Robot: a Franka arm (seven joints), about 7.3 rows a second.
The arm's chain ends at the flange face. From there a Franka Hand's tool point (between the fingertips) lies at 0.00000 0.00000 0.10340 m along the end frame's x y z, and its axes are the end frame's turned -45 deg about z.
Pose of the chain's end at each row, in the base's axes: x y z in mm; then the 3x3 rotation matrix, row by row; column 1 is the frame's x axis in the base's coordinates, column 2 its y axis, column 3 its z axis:
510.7, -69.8, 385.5; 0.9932, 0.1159, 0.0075; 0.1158, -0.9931, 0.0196; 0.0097, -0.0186, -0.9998
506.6, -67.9, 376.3; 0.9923, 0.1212, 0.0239; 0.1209, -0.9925, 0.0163; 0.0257, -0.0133, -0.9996
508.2, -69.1, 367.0; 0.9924, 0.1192, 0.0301; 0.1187, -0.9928, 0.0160; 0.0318, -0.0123, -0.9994
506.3, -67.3, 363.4; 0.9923, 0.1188, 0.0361; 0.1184, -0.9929, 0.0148; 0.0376, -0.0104, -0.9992
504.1, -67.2, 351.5; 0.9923, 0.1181, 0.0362; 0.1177, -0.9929, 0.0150; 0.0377, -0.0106, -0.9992
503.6, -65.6, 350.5; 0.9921, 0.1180, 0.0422; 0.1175, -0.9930, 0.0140; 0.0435, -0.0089, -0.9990
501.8, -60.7, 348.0; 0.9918, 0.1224, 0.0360; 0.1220, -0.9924, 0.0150; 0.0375, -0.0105, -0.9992
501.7, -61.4, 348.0; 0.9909, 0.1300, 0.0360; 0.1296, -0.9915, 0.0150; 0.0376, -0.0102, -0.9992
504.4, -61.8, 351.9; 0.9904, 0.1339, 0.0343; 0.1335, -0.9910, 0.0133; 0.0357, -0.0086, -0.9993
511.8, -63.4, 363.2; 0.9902, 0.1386, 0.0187; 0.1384, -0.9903, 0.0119; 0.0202, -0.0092, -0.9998
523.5, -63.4, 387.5; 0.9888, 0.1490, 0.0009; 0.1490, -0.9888, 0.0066; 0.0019, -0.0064, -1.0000
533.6, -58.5, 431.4; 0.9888, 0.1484, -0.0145; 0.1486, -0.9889, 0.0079; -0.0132, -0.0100, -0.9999
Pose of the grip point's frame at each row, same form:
511.5, -67.8, 282.1; 0.6203, 0.7843, 0.0075; 0.7841, -0.6203, 0.0196; 0.0200, -0.0063, -0.9998
509.1, -66.2, 272.9; 0.6160, 0.7874, 0.0239; 0.7873, -0.6163, 0.0163; 0.0276, 0.0088, -0.9996
511.3, -67.4, 263.7; 0.6174, 0.7860, 0.0301; 0.7859, -0.6181, 0.0160; 0.0312, 0.0138, -0.9994
510.0, -65.8, 260.1; 0.6177, 0.7857, 0.0361; 0.7858, -0.6184, 0.0148; 0.0339, 0.0192, -0.9992
507.8, -65.6, 248.2; 0.6182, 0.7852, 0.0362; 0.7853, -0.6189, 0.0150; 0.0342, 0.0192, -0.9992
508.0, -64.2, 247.2; 0.6181, 0.7850, 0.0422; 0.7852, -0.6191, 0.0140; 0.0371, 0.0245, -0.9990
505.5, -59.1, 244.7; 0.6148, 0.7879, 0.0360; 0.7880, -0.6155, 0.0150; 0.0339, 0.0191, -0.9992
505.4, -59.8, 244.7; 0.6087, 0.7926, 0.0360; 0.7927, -0.6095, 0.0150; 0.0338, 0.0194, -0.9992
507.9, -60.4, 248.6; 0.6056, 0.7950, 0.0343; 0.7951, -0.6063, 0.0133; 0.0313, 0.0192, -0.9993
513.7, -62.2, 259.8; 0.6022, 0.7982, 0.0187; 0.7981, -0.6024, 0.0119; 0.0208, 0.0078, -0.9998
523.6, -62.7, 284.1; 0.5938, 0.8045, 0.0009; 0.8045, -0.5938, 0.0066; 0.0059, -0.0032, -1.0000
532.1, -57.7, 328.0; 0.5943, 0.8041, -0.0145; 0.8043, -0.5942, 0.0079; -0.0023, -0.0164, -0.9999

